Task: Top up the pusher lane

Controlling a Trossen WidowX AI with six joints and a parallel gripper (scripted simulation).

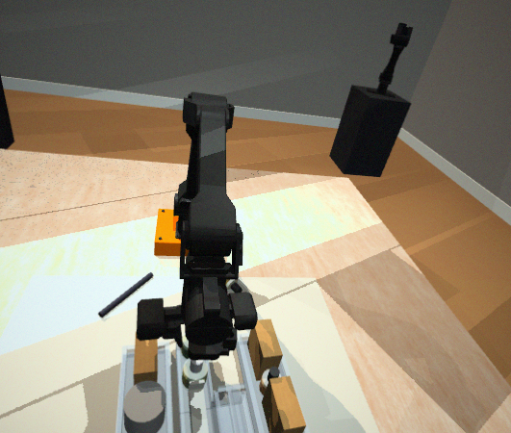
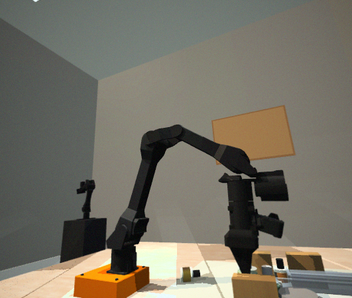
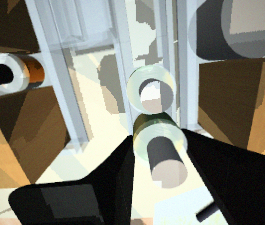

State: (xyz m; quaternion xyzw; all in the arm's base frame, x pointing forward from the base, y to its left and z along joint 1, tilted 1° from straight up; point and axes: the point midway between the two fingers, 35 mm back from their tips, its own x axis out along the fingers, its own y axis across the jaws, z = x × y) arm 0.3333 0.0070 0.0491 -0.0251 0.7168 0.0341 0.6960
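My gripper tip is 9 cm short of the grey cylinder, 7 cm to the left of it and 2 cm above it. Also, from my gripper tip: black rod (16 cm behind, 13 cm to the right, 4 cm below).
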